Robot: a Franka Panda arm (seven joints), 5 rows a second.
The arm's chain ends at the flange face. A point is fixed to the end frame.
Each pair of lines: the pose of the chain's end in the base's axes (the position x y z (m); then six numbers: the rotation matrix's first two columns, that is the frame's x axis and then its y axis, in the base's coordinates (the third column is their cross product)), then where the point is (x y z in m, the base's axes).
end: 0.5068 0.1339 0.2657 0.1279 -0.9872 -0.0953 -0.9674 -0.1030 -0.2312
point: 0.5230 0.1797 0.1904
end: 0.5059 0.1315 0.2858 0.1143 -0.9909 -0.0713 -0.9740 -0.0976 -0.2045
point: 0.5208 0.1751 0.2089
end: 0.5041 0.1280 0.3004 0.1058 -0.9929 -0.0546 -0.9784 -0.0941 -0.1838
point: 0.5178 0.1700 0.2224
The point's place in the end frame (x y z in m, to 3 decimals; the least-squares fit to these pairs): -0.036 -0.003 0.082
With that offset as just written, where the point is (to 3 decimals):
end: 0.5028 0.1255 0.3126 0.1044 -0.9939 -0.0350 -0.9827 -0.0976 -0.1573
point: 0.515 0.166 0.233
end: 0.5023 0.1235 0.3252 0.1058 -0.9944 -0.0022 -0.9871 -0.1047 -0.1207
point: 0.511 0.161 0.244
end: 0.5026 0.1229 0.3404 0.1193 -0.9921 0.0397 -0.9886 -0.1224 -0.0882
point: 0.509 0.157 0.258
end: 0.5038 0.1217 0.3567 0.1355 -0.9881 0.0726 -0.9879 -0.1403 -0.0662
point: 0.508 0.153 0.273
